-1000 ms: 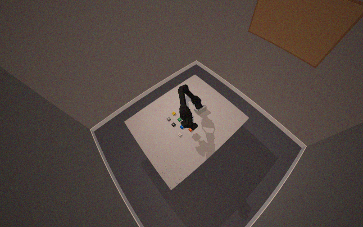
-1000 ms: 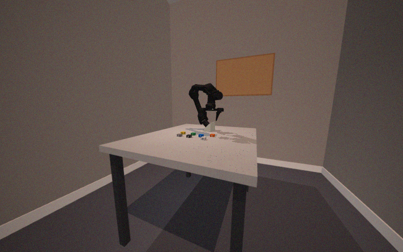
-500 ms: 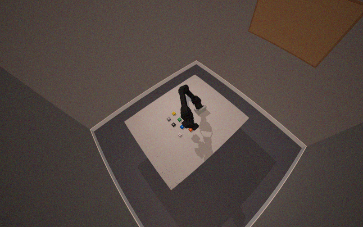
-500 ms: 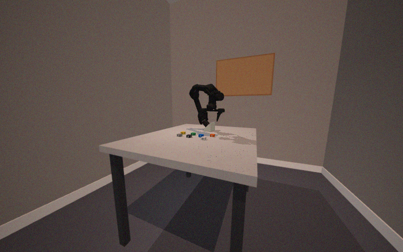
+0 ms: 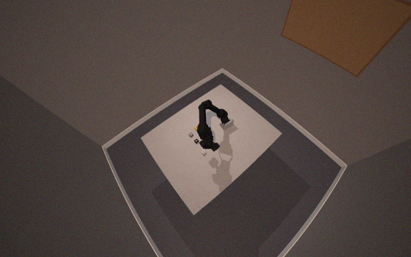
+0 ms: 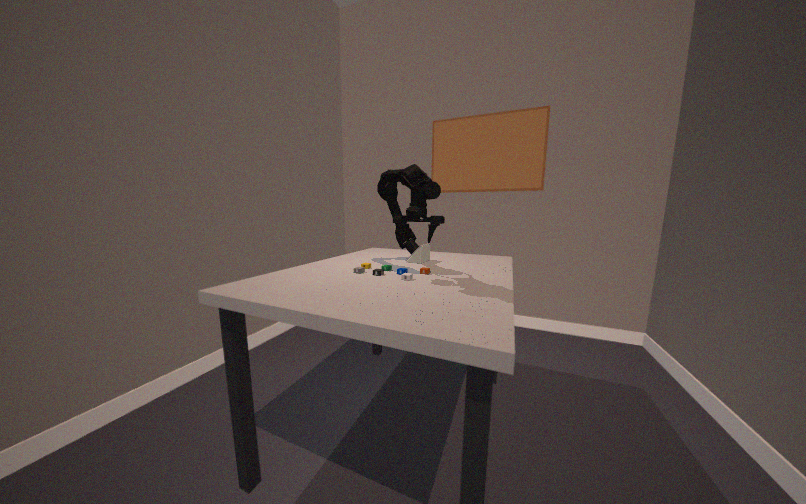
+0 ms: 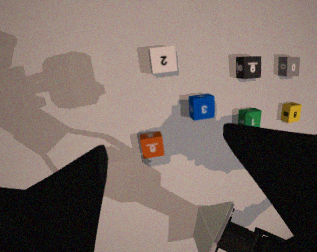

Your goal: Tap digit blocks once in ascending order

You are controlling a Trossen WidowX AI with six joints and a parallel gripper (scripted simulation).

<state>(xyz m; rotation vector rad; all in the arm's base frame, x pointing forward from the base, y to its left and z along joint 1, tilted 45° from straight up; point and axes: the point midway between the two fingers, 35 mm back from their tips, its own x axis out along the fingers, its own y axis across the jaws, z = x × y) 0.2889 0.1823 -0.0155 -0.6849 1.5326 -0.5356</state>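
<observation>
Now: the grey block 60 mm ahead of my gripper tip, 240 mm to the right of it and 120 mm below it. Round my gripper tip: blue block: 10 mm behind, 70 mm to the right, 120 mm below; white block: 60 mm ahead, 20 mm to the right, 120 mm below; orange block: 70 mm behind, 120 mm below.
</observation>
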